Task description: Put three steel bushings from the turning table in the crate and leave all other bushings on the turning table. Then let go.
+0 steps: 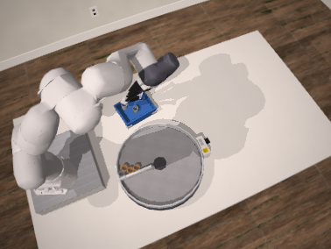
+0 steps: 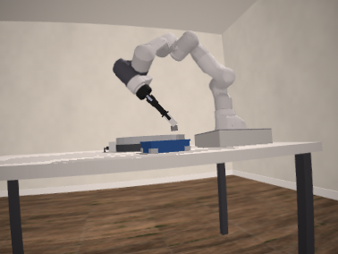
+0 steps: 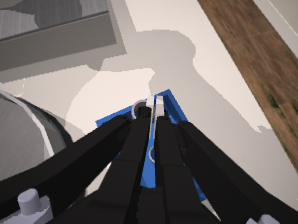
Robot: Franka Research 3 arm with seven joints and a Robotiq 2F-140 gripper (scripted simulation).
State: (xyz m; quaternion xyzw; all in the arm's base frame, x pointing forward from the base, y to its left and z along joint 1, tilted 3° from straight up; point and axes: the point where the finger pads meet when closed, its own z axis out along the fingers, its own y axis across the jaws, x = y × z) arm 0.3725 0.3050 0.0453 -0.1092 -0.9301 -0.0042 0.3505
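Right now my hand is 3 cm short of the crate and 12 cm above it. Round my hand: round grey turning table 10 cm ahead, 35 cm to the right, 9 cm below.
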